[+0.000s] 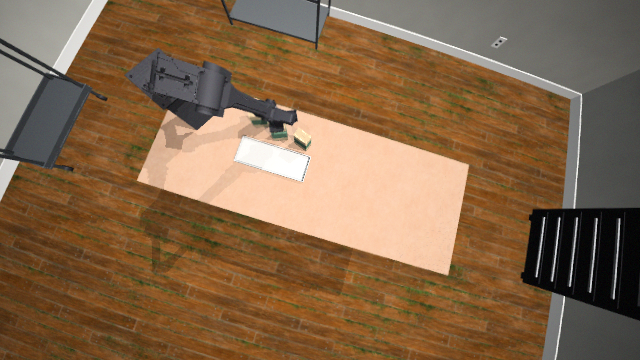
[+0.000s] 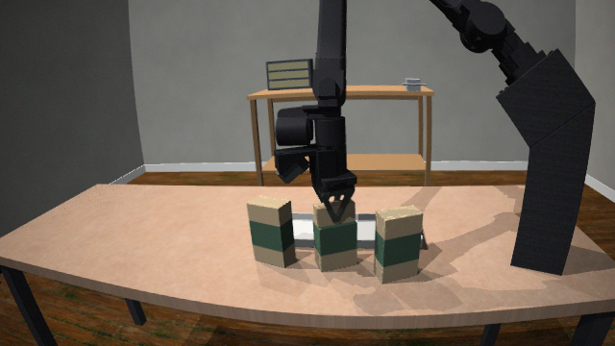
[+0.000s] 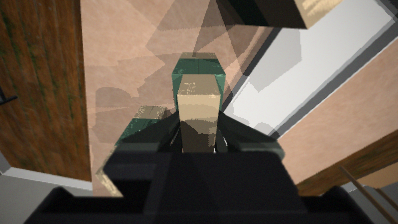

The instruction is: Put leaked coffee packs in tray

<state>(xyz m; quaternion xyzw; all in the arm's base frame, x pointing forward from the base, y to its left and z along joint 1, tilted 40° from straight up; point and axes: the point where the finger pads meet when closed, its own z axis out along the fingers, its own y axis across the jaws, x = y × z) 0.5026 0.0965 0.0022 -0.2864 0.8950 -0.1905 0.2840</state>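
My gripper is now 2 cm short of the white tray, 14 cm to the left of it and 11 cm above it.
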